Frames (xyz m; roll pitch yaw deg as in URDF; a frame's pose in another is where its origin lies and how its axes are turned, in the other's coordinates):
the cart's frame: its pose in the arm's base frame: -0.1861 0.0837 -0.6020 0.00 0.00 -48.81
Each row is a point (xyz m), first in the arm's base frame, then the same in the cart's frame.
Working: the arm's base frame: its pose in the cart's frame: 0.1855 0.0849 0.6020 0.00 0.00 48.81

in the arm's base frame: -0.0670 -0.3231 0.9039
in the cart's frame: 0.3846 -0.1783 1.5059
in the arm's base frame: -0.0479 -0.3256 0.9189
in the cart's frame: 0.3990 -0.1655 1.5209
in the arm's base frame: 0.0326 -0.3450 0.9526
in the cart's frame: 0.4666 -0.1177 1.5546
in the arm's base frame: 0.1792 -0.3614 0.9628
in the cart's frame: 0.5755 -0.0182 1.5648
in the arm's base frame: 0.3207 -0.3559 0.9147
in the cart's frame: 0.6646 0.0919 1.5167
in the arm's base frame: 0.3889 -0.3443 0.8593
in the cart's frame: 0.7008 0.1508 1.4613
